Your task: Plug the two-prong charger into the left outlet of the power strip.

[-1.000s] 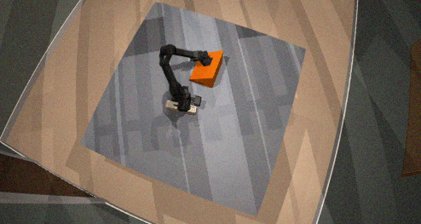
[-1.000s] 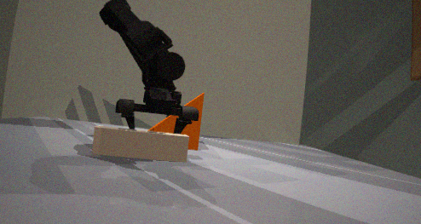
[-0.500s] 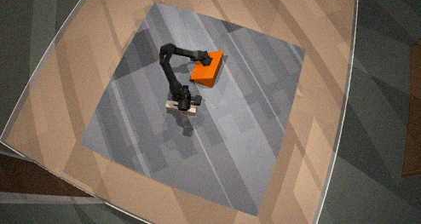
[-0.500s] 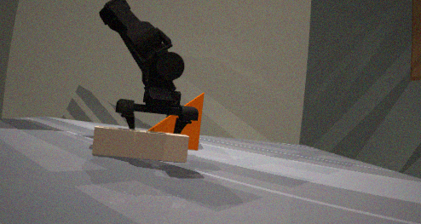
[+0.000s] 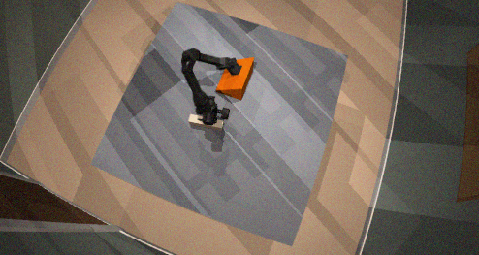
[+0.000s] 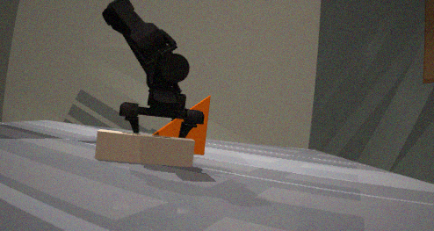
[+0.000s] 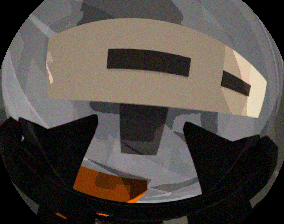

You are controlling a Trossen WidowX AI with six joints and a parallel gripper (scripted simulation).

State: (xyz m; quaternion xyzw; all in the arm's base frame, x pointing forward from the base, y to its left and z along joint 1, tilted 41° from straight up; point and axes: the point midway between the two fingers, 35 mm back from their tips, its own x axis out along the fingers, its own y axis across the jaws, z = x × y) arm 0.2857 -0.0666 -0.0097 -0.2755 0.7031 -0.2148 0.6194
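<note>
The two-prong charger is 3 cm ahead of my gripper tip and 1 cm above it.
</note>
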